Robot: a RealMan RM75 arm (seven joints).
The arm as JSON. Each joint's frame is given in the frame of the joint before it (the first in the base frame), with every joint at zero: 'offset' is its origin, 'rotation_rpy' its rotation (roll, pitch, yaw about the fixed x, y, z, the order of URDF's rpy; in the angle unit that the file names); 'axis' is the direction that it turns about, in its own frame. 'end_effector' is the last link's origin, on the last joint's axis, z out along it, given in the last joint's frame.
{
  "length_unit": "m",
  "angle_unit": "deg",
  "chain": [
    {
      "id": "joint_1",
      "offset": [
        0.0,
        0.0,
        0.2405
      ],
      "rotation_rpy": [
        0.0,
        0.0,
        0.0
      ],
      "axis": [
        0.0,
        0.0,
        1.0
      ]
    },
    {
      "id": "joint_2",
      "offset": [
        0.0,
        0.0,
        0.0
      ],
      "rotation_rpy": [
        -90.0,
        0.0,
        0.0
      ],
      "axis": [
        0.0,
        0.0,
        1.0
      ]
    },
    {
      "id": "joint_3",
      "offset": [
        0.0,
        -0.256,
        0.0
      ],
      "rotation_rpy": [
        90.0,
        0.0,
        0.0
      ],
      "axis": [
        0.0,
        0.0,
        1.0
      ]
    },
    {
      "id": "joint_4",
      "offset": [
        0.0,
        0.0,
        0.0
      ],
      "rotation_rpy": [
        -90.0,
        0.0,
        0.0
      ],
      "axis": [
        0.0,
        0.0,
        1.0
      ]
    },
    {
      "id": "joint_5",
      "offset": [
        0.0,
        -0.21,
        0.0
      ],
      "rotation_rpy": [
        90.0,
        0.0,
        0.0
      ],
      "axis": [
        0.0,
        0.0,
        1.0
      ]
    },
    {
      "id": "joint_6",
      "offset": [
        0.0,
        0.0,
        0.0
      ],
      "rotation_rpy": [
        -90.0,
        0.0,
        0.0
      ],
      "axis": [
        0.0,
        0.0,
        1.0
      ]
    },
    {
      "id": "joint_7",
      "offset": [
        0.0,
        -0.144,
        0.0
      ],
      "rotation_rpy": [
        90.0,
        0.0,
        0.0
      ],
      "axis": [
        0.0,
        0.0,
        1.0
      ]
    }
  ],
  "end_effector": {
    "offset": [
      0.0,
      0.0,
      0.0
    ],
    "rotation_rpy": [
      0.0,
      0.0,
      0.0
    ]
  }
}
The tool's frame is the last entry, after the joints.
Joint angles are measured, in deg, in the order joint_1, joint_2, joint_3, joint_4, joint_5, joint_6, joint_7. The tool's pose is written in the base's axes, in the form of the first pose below.
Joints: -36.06 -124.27 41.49 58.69 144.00 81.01 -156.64
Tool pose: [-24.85, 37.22, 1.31, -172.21, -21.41, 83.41]
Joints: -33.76 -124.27 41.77 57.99 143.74 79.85 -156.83
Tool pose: [-26.44, 36.33, 1.10, -172.25, -21.91, 86.10]
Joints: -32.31 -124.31 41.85 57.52 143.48 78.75 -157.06
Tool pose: [-27.44, 35.80, 0.99, -172.34, -22.64, 87.99]
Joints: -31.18 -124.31 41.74 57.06 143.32 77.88 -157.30
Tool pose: [-28.28, 35.36, 0.93, -172.48, -23.29, 89.71]
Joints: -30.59 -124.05 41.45 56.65 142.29 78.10 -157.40
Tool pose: [-28.60, 35.10, 1.03, -173.72, -23.56, 91.04]
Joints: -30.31 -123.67 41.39 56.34 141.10 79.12 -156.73
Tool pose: [-28.59, 34.88, 1.12, -174.85, -23.06, 91.04]
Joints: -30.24 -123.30 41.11 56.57 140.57 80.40 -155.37
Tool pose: [-28.52, 34.76, 1.43, -175.02, -22.54, 89.73]
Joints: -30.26 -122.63 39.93 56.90 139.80 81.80 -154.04
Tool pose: [-28.56, 34.76, 2.20, -175.56, -22.92, 88.84]
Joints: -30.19 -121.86 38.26 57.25 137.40 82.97 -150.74
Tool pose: [-28.41, 34.95, 3.25, -176.67, -24.62, 86.27]
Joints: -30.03 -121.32 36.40 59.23 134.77 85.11 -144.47
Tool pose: [-27.85, 35.12, 4.73, -175.95, -26.70, 79.24]
